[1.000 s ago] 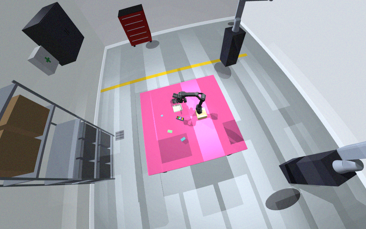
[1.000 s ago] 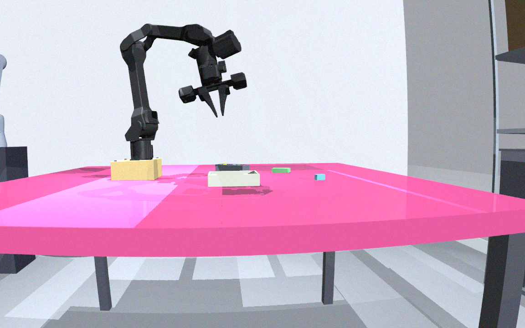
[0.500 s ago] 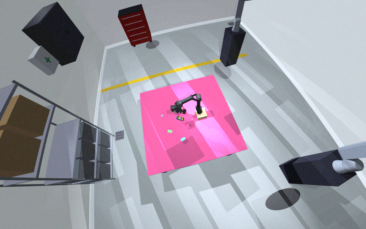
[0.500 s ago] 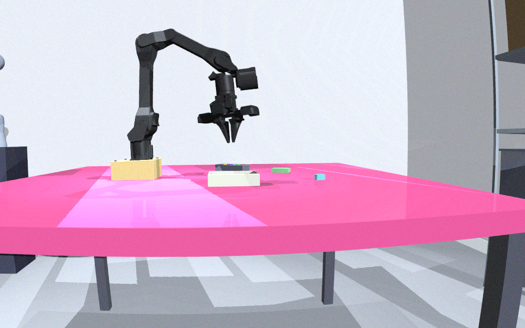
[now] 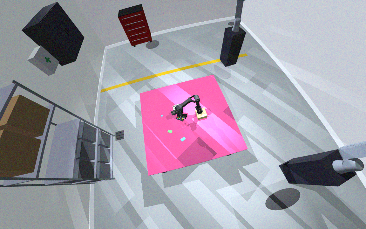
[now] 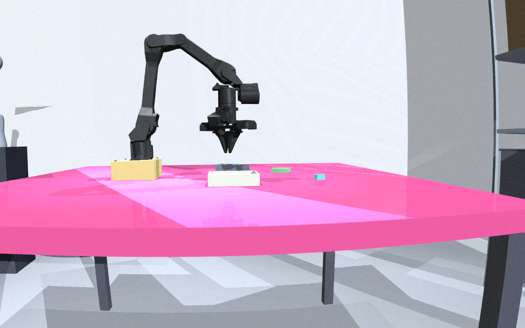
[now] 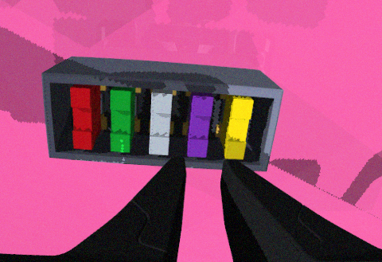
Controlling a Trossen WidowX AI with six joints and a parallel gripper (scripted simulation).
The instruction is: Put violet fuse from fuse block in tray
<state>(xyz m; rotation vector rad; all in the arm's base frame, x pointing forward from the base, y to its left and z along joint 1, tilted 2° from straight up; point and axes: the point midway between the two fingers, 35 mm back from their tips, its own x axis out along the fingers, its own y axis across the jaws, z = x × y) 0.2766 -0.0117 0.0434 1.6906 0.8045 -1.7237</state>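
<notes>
My gripper tip is 19 cm to the left of the tray and 7 cm above it.
</notes>
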